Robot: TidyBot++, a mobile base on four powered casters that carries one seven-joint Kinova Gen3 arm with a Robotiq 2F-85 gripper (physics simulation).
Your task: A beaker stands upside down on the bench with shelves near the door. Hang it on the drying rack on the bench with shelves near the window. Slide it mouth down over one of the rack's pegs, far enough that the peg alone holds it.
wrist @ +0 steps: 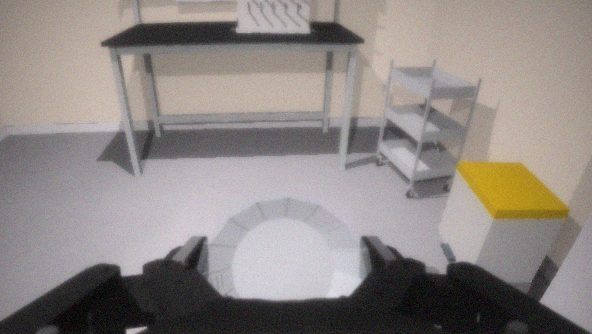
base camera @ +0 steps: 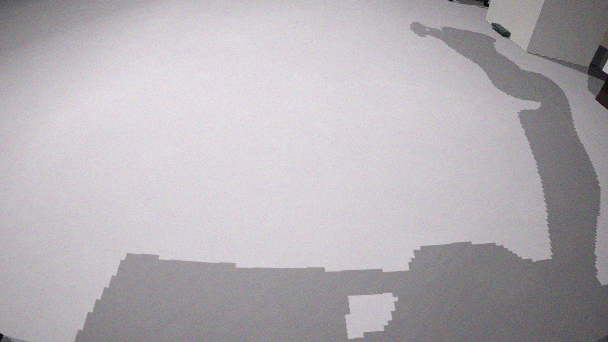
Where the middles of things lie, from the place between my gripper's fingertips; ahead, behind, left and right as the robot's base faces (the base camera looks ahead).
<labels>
The clear glass beaker (wrist: 285, 246) is 2 cm below my hand.
</labels>
